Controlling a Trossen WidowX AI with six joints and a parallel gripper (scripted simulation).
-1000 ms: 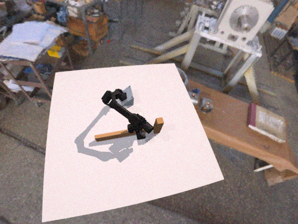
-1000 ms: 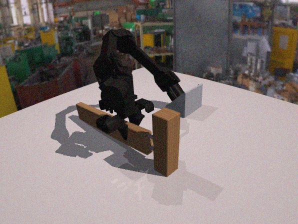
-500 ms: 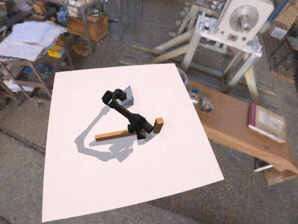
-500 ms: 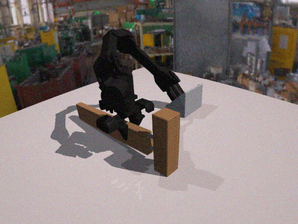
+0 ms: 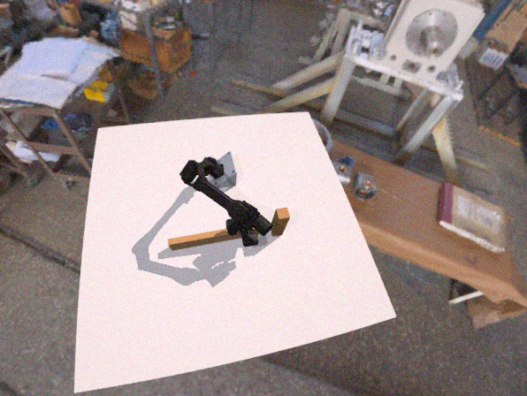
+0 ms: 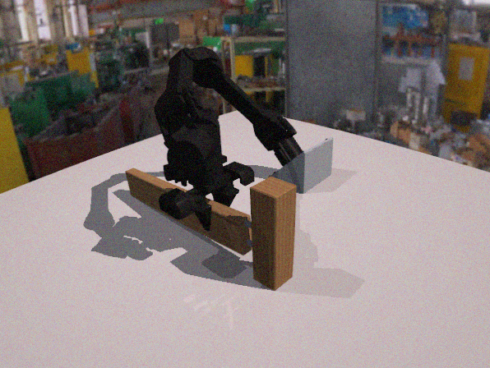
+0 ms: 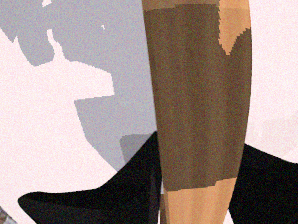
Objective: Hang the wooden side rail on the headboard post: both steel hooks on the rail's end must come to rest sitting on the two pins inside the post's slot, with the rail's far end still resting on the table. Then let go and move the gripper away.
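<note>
My gripper tip is now 10 mm past the wooden headboard post, 150 mm to the right of it and 40 mm below it.
</note>
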